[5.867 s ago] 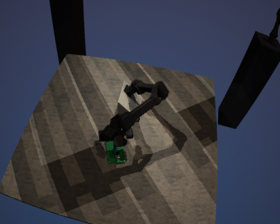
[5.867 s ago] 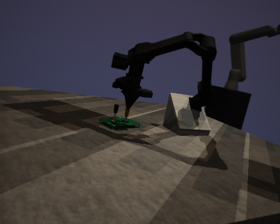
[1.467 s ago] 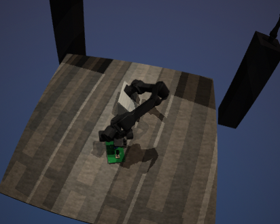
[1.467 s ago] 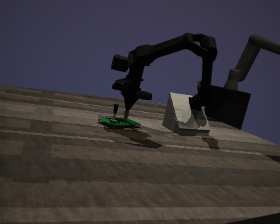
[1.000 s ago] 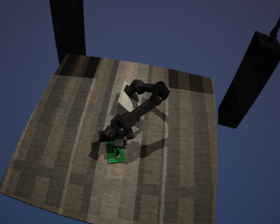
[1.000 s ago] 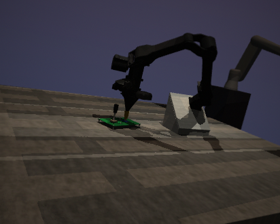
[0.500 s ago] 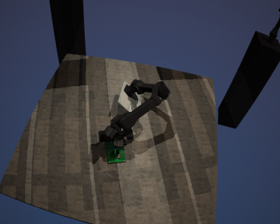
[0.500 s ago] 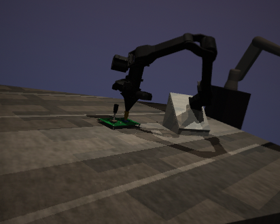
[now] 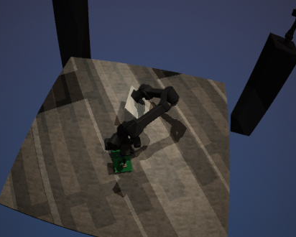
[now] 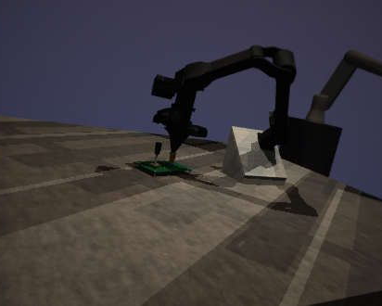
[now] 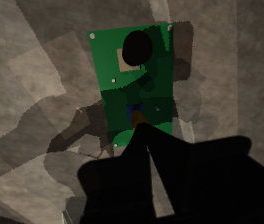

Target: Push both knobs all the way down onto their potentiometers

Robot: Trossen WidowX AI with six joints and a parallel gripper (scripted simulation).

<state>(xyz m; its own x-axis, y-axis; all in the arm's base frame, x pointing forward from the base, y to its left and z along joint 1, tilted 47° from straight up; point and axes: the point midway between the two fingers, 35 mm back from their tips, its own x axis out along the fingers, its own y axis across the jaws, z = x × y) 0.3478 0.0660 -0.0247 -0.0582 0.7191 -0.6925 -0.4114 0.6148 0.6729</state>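
My gripper tip is now 1 cm above the yellow knob. Also, from my gripper tip: black knob: 6 cm ahead, 3 cm to the left, 1 cm above.
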